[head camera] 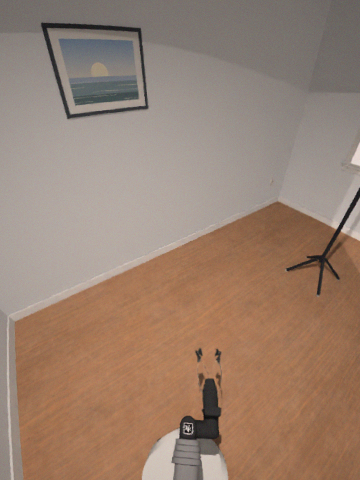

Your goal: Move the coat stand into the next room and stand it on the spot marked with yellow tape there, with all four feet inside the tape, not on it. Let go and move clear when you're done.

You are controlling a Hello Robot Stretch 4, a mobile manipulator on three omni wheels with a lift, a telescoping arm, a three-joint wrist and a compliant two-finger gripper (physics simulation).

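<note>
The black coat stand (341, 227) stands upright on the wood floor at the right, near the far corner. Its splayed feet rest on the floor, and its upper part is cut off by the right edge of the view. My gripper (208, 355) is open, with its two fingers apart and nothing between them. It is low in the middle of the view, well to the left of the coat stand and nearer to me, not touching it. The yellow tape does not show in this view.
A grey wall with a white baseboard (145, 258) runs from the left to the far right corner. A framed sunset picture (100, 70) hangs on it. Part of a window frame (352, 166) shows at the right edge. Another wall edge (12, 390) is close on the left.
</note>
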